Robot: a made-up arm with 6 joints.
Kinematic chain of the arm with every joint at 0, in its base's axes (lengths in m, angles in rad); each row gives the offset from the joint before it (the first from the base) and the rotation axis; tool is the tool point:
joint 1: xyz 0 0 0.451 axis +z
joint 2: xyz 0 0 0 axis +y
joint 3: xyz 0 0 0.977 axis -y
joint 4: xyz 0 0 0 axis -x
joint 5: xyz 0.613 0 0 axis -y
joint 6: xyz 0 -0.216 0 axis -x
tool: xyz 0 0 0
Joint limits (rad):
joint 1: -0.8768..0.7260
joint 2: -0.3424..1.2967
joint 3: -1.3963..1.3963
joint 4: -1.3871..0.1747
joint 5: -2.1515..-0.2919
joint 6: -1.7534..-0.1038
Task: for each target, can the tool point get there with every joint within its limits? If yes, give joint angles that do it. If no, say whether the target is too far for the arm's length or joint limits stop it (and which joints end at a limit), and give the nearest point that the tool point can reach.
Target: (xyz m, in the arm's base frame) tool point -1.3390 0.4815 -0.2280
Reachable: no: joint limits stop it (at a limit: joint 2, joint 3, joint 4) | nearest point -0.2008 0.0722 0.7334 | short by 1.545 m
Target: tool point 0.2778 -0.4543 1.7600
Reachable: yes | joints -0.7466 -0.0276 0.7804 -0.8360 -1.5593 -1.3055
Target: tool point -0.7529 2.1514 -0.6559
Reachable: no: too far | nearest point 0.7030 0.5713 0.0677 | short by 2.267 m
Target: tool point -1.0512 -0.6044 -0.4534
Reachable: no: joint limits stop it (at a limit: joint 1, joint 2) | nearest point 0.1608 -0.5309 0.2782 | short by 1.418 m
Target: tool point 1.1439 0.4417 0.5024
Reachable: yes | joints 0.5447 0.9992 0.1429 -0.0993 -0.9845 -1.3060
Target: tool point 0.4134 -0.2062 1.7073
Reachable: yes | joints -0.0304 -0.1335 0.5044 -0.4599 -0.7899 -1.3045
